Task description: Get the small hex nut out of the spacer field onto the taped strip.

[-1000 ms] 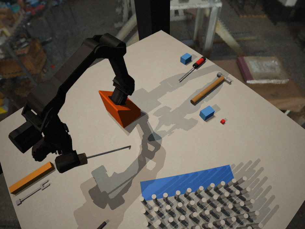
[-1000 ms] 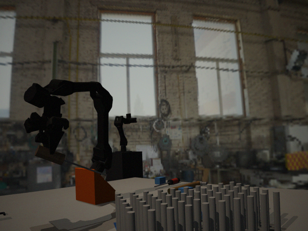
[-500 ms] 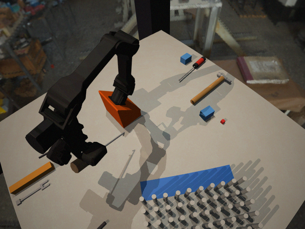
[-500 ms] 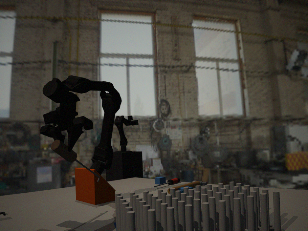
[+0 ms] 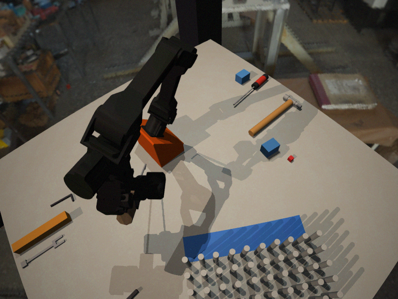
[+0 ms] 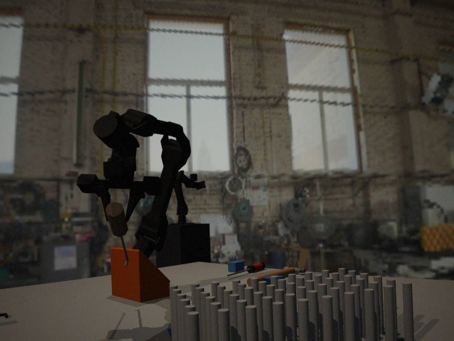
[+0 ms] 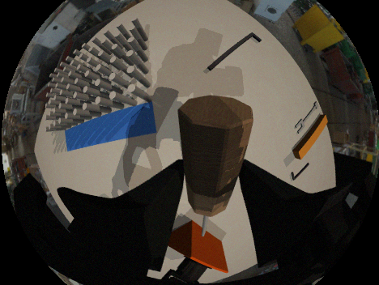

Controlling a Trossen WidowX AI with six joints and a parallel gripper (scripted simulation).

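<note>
Right now the blue taped strip is 21 cm ahead of my gripper tip, 21 cm to the left of it and 24 cm below it. Also, from my gripper tip: L-shaped key: 30 cm behind, 18 cm to the right, 23 cm below; orange bar: 24 cm behind, 31 cm to the right, 22 cm below; grey wrench: 18 cm behind, 34 cm to the right, 23 cm below.
</note>
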